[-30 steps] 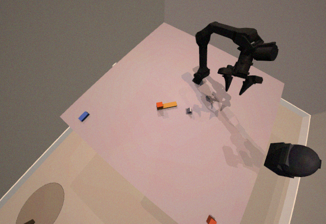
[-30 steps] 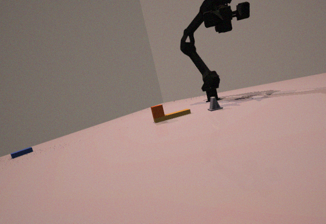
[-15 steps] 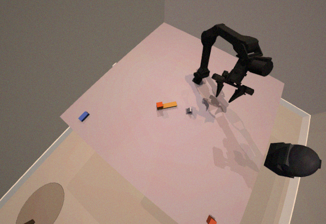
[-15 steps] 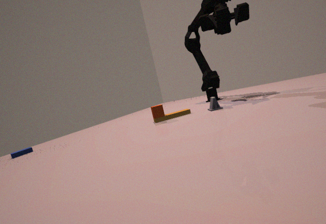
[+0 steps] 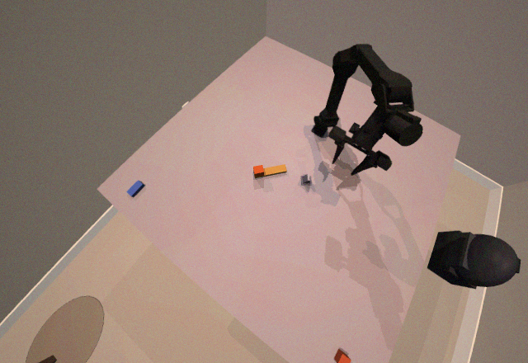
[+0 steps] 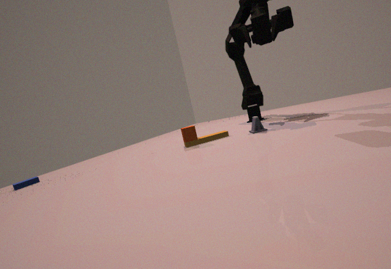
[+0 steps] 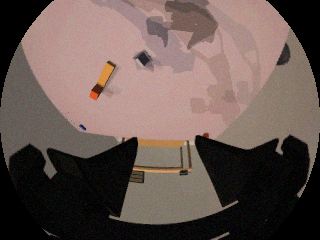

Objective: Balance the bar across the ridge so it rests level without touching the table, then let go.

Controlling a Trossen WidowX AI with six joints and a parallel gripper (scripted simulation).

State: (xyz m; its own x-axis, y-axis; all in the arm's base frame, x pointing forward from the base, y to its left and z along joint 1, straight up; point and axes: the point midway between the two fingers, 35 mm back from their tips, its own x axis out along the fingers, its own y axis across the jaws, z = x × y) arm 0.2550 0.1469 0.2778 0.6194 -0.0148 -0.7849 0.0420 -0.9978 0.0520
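My gripper tip is now 7 cm short of the bar, 24 cm to the left of it and 23 cm above it. Also, from my gripper tip: red block (46 cm ahead, 35 cm to the left, 23 cm below); then blue block (46 cm ahead, 65 cm to the right, 24 cm below).
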